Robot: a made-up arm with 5 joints. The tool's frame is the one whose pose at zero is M. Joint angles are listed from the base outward.
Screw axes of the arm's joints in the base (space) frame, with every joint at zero. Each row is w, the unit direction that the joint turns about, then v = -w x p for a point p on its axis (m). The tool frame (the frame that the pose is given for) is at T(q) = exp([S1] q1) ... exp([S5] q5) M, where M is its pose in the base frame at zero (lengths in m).
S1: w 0 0 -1 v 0 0 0
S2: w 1 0 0 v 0 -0.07 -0.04
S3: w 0 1 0 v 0.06 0 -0.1
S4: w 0 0 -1 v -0.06 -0.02 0
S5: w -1 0 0 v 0 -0.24 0.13
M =
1 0 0 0.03
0 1 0 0.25
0 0 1 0.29
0 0 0 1
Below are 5 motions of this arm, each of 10 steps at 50 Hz.
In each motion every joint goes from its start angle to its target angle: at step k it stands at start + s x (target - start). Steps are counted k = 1, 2, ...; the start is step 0. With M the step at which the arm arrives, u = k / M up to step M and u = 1 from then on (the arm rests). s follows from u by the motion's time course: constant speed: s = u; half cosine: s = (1 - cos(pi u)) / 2; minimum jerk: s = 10 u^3 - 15 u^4 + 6 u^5.
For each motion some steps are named. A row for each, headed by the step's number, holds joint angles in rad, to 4 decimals.
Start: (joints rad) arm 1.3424 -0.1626 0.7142 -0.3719 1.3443
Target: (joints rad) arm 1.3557 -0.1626 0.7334 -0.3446 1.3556
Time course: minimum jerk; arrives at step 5
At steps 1, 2, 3, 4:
1: 1.3432 -0.1626 0.7153 -0.3703 1.3450
2: 1.3466 -0.1626 0.7203 -0.3632 1.3479
3: 1.3515 -0.1626 0.7273 -0.3533 1.3520
4: 1.3549 -0.1626 0.7323 -0.3462 1.3549

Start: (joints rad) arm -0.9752 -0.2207 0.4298 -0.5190 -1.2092
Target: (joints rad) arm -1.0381 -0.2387 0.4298 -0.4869 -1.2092
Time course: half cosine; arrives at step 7
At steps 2, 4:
2: -0.9870 -0.2241 0.4298 -0.5130 -1.2092
4: -1.0136 -0.2317 0.4298 -0.4994 -1.2092

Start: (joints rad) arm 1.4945 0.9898 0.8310 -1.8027 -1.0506
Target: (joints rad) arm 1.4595 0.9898 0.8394 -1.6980 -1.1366
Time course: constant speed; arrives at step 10
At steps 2, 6, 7, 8, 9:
2: 1.4875 0.9898 0.8327 -1.7818 -1.0678
6: 1.4735 0.9898 0.8360 -1.7399 -1.1022
7: 1.4700 0.9898 0.8369 -1.7294 -1.1108
8: 1.4665 0.9898 0.8377 -1.7189 -1.1194
9: 1.4630 0.9898 0.8386 -1.7085 -1.1280

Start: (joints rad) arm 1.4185 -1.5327 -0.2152 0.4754 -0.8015
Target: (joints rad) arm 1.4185 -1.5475 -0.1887 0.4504 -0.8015
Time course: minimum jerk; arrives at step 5
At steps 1, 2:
1: 1.4185 -1.5336 -0.2137 0.4740 -0.8015
2: 1.4185 -1.5374 -0.2068 0.4675 -0.8015

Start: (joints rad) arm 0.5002 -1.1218 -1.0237 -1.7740 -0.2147
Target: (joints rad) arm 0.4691 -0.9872 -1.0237 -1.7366 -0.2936
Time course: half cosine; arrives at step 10
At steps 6, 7, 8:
6: 0.4798 -1.0337 -1.0237 -1.7495 -0.2663
7: 0.4755 -1.0149 -1.0237 -1.7443 -0.2773
8: 0.4721 -1.0001 -1.0237 -1.7402 -0.2861

